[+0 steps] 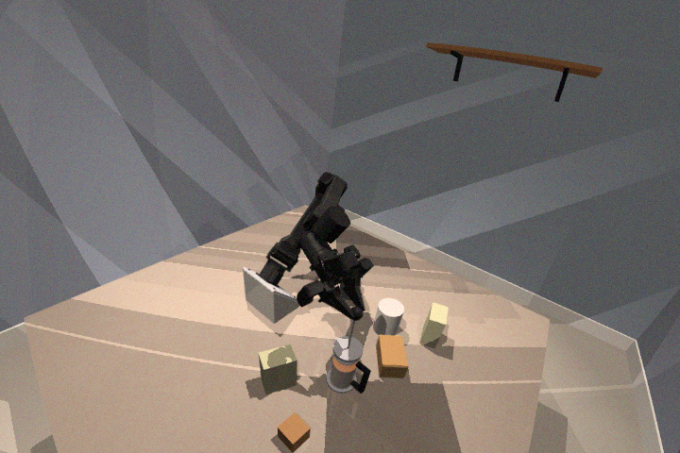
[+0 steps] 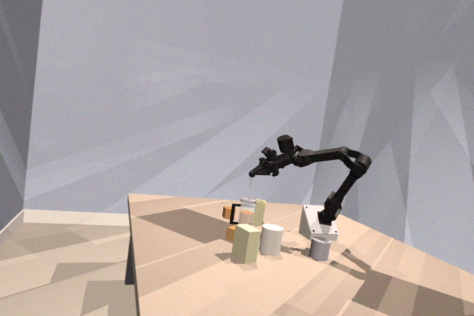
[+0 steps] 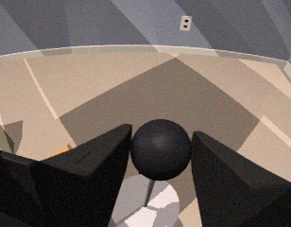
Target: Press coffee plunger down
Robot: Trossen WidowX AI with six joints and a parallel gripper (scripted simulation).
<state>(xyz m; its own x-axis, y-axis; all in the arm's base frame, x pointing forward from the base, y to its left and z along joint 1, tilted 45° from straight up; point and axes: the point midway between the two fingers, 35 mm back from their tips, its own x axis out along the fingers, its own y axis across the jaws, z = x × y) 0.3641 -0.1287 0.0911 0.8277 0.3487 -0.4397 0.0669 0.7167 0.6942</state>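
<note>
My gripper tip is 10 mm short of the glass coffee press and 130 mm above it. Round my gripper tip: small orange cube (20 mm ahead, 190 mm to the right, 230 mm below); then pale cylinder (40 mm behind, 240 mm to the left, 210 mm below); then orange block (50 mm ahead, 150 mm to the left, 230 mm below).
</note>
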